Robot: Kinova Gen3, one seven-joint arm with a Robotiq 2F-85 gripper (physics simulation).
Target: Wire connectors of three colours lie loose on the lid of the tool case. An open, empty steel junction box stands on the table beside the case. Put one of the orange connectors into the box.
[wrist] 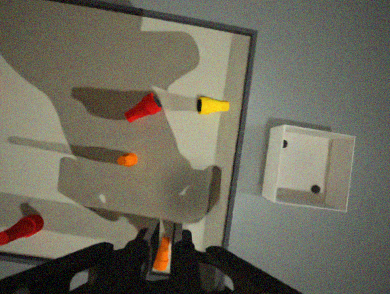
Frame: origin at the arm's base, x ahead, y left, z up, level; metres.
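Where they show: gripper, fingertip midpoint: (166, 234).
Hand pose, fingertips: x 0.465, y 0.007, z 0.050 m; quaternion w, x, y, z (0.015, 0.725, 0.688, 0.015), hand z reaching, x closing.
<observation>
After its pixels a point has its place.
My gripper (166, 234) @(x 0.465, y 0.007, z 0.050 m) is at the bottom of the wrist view, with its fingers close together on an orange connector (162, 255) @(x 0.477, y 0.004, z 0.059 m). Whether this connector touches the lid cannot be told. Another orange connector (128, 159) @(x 0.402, y -0.020, z 0.069 m) is on the lid (200, 145) @(x 0.391, y 0.035, z 0.050 m) of the tool case, ahead and to the left of the gripper. The open, empty junction box (273, 165) @(x 0.414, y 0.143, z -0.037 m) stands on the table to the right of the case, ahead and to the right of the gripper.
A red connector (143, 107) @(x 0.362, y -0.011, z 0.063 m) and a yellow connector (214, 105) @(x 0.359, y 0.044, z 0.061 m) lie on the lid farther ahead. Another red connector (25, 227) @(x 0.453, y -0.095, z 0.065 m) lies at the lower left. The dark edge (242, 127) @(x 0.375, y 0.070, z 0.054 m) of the case runs between the lid and the box. Shadows fall across the lid.
</observation>
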